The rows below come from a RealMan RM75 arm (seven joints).
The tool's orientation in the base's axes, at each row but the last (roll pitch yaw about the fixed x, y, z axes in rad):
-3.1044, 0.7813, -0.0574
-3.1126, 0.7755, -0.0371
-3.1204, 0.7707, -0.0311
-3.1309, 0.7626, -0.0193
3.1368, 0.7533, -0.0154
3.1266, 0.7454, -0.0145
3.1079, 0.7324, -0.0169
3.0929, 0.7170, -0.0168
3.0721, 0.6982, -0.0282
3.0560, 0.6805, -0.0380
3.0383, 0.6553, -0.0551
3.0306, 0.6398, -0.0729
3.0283, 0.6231, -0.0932
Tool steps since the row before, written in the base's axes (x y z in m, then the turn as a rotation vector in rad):
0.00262, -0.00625, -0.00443, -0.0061, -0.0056, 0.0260
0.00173, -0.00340, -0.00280, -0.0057, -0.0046, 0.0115
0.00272, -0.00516, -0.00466, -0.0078, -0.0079, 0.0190
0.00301, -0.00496, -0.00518, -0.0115, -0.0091, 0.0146
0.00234, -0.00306, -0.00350, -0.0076, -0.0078, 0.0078
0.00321, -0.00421, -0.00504, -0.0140, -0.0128, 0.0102
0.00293, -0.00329, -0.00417, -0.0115, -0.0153, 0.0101
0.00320, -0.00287, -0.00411, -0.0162, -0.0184, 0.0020
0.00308, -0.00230, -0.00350, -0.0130, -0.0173, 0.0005
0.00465, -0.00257, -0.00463, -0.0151, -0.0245, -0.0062
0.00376, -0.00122, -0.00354, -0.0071, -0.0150, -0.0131
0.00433, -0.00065, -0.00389, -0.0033, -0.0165, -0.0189
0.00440, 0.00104, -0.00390, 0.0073, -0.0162, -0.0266
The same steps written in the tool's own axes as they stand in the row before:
0.00523, 0.00612, 0.00082, -0.0224, 0.0054, -0.0146
0.00328, 0.00335, 0.00060, -0.0120, 0.0047, -0.0045
0.00531, 0.00510, 0.00123, -0.0187, 0.0080, -0.0085
0.00582, 0.00492, 0.00155, -0.0183, 0.0093, -0.0028
0.00414, 0.00302, 0.00093, -0.0108, 0.0079, -0.0005
0.00582, 0.00414, 0.00155, -0.0171, 0.0130, 0.0021
0.00501, 0.00320, 0.00121, -0.0151, 0.0155, 0.0005
0.00515, 0.00277, 0.00110, -0.0133, 0.0182, 0.0098
0.00466, 0.00216, 0.00081, -0.0099, 0.0171, 0.0089
0.00660, 0.00233, 0.00082, -0.0071, 0.0238, 0.0158
0.00519, 0.00096, 0.00058, 0.0030, 0.0138, 0.0157
0.00582, 0.00027, 0.00055, 0.0096, 0.0148, 0.0182
0.00575, -0.00151, 0.00050, 0.0226, 0.0135, 0.0181

